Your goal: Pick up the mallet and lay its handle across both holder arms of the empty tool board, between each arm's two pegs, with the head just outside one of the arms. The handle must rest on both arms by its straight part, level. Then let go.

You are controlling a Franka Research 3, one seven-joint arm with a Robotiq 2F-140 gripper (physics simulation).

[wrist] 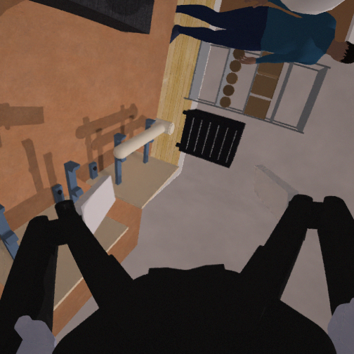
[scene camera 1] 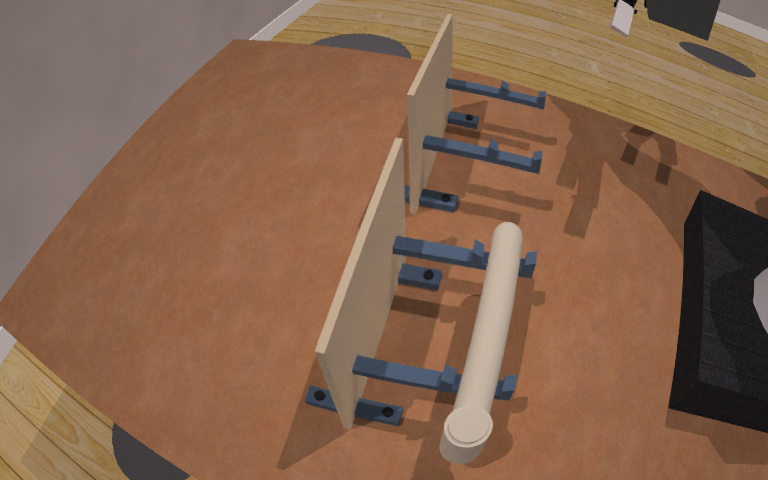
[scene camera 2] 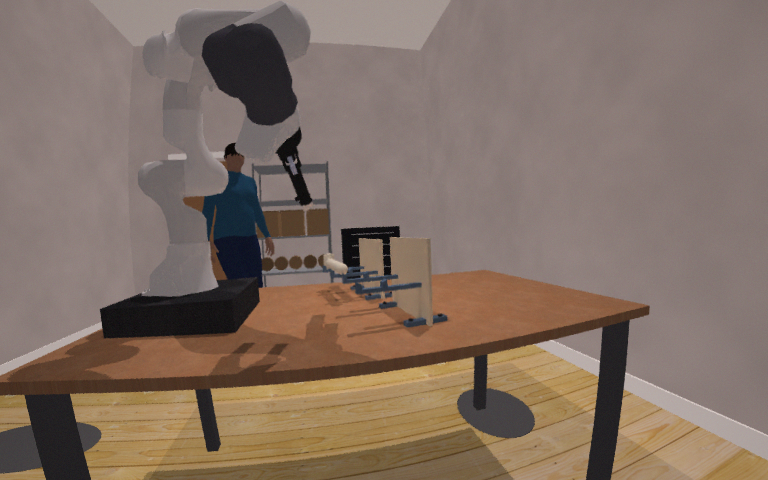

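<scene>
The pale mallet (scene camera 1: 491, 333) (scene camera 2: 335, 264) (wrist: 142, 141) lies across both arms of one tool board (scene camera 1: 365, 283) (wrist: 145, 177), its handle between each arm's two pegs. Its head (scene camera 1: 466, 434) is just outside the arm at the bottom of scene camera 1. The empty tool board (scene camera 1: 431, 113) (scene camera 2: 410, 271) (wrist: 95, 246) stands beside it, with two bare blue holder arms (scene camera 1: 481, 152), each with two pegs. My gripper (scene camera 2: 304, 202) (wrist: 182, 182) is open and empty, high above the table and away from the mallet. In scene camera 1 one light fingertip shows at the top edge.
The table (scene camera 1: 198, 198) (scene camera 2: 509, 305) carries both boards on blue feet. The robot's black base block (scene camera 1: 730, 350) (scene camera 2: 175, 316) stands on the arms' side of the boards. A person (scene camera 2: 235, 209) (wrist: 295, 35), a shelf rack (scene camera 2: 329, 186) and a black slatted panel (wrist: 212, 137) are in the background.
</scene>
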